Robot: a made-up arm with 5 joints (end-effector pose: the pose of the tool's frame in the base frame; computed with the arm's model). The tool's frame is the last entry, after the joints.
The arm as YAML. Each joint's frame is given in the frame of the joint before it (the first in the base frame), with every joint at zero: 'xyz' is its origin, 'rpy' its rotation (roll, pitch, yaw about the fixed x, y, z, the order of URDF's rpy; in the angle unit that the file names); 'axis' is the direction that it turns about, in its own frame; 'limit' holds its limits. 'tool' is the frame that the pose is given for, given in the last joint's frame.
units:
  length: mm
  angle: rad
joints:
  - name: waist
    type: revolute
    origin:
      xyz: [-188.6, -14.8, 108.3]
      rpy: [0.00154, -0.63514, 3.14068]
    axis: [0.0, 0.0, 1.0]
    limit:
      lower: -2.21
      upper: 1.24
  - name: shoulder
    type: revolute
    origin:
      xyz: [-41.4, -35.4, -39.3]
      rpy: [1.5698, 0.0, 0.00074]
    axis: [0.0, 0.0, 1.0]
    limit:
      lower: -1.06
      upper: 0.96
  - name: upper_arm
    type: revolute
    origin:
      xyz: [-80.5, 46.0, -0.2]
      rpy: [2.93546, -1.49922, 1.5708]
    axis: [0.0, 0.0, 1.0]
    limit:
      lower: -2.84
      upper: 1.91
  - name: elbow
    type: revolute
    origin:
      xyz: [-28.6, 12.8, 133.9]
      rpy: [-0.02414, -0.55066, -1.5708]
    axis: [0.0, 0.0, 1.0]
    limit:
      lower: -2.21
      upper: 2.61
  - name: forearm
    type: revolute
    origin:
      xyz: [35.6, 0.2, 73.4]
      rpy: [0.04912, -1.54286, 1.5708]
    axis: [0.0, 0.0, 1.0]
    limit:
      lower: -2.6
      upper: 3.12
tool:
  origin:
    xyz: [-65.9, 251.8, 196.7]
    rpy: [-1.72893, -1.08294, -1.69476]
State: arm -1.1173 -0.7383 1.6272 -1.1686 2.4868
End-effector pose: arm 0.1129 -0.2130 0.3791 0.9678 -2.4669 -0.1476
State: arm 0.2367 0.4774 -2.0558 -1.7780 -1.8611
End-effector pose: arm 0.1822 0.4022 0.1545 -1.5021 -0.2775 2.3036
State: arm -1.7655 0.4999 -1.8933 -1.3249 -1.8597
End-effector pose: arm 0.2467 -0.3185 0.1700 -1.2425 1.1620 1.1850
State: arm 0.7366 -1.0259 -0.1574 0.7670 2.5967
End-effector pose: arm -0.0372 -0.1164 0.5199 -2.1940 1.5728 -0.3009
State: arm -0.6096 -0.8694 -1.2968 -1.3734 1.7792
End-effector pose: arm -0.2734 0.0209 -0.0727 0.6422 1.2015 0.9626
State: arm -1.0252 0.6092 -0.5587 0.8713 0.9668
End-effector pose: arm -0.2835 -0.3027 0.1492 -0.6669 -0.3034 -1.3915
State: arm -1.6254 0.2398 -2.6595 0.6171 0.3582
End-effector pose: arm 0.0949 -0.0220 0.0001 1.0858 0.0902 1.2142
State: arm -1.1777 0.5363 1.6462 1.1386 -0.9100
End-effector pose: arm 0.1039 -0.4884 0.2084 -0.6413 0.3198 0.3882
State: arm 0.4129 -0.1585 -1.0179 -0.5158 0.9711
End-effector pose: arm -0.2814 -0.0447 0.0225 -0.1154 -1.0823 -2.0794
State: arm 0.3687 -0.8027 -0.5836 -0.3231 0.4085
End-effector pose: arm -0.2973 -0.0403 -0.0259 0.7595 -0.6369 -1.7824
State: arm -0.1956 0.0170 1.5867 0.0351 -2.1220
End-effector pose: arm 0.2854 -0.1345 0.3945 -1.7083 0.7675 0.6170
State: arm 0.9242 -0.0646 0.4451 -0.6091 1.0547
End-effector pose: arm -0.0440 0.0436 -0.0822 1.1716 -0.1343 -0.8304
